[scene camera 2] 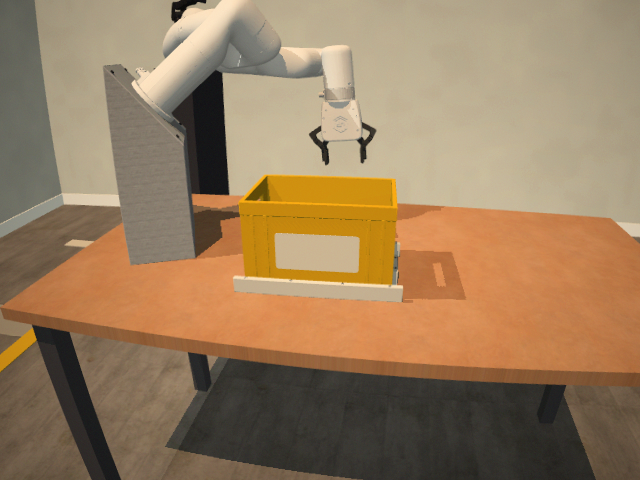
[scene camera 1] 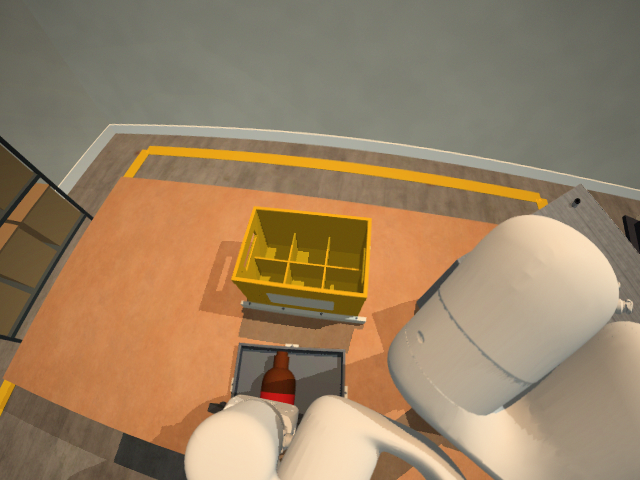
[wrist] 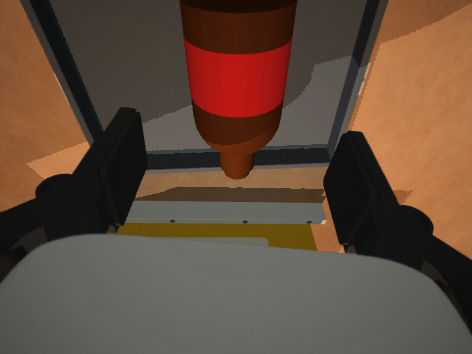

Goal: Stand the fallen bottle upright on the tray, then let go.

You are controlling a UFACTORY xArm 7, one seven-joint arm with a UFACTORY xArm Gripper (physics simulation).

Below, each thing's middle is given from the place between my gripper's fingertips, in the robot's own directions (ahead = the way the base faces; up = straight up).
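Brown bottle [scene camera 1: 278, 384]: 2 cm ahead of my hand, 4 cm to the right of it, 11 cm below it.
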